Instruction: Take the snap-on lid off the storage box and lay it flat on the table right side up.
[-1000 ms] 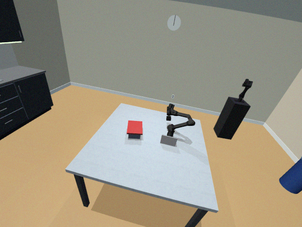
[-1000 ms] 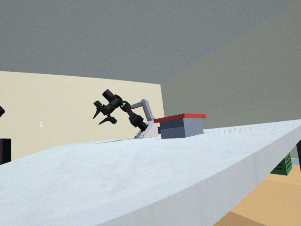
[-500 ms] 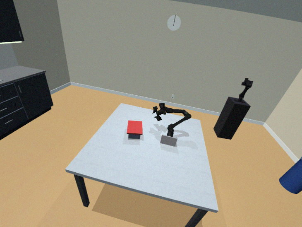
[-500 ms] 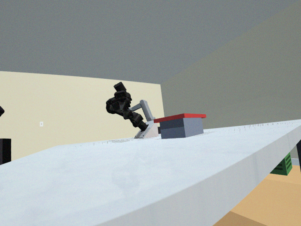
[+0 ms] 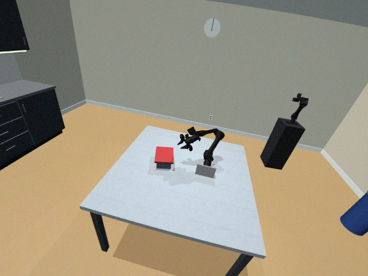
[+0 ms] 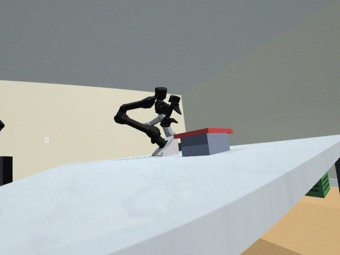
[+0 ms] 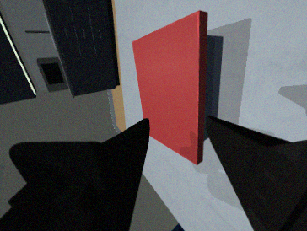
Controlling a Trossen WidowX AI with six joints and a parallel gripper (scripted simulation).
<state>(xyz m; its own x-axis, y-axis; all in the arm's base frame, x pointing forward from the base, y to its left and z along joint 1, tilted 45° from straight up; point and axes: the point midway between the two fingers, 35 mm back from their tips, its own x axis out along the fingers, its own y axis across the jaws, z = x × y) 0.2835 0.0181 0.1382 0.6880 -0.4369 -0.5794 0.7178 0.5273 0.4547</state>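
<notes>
Now: gripper tip 13 cm short of the red lid, 9 cm above it and 4 cm to the right of it. The rest, counted from my gripper tip: grey storage box: 14 cm below, 13 cm ahead, 4 cm to the left.
</notes>
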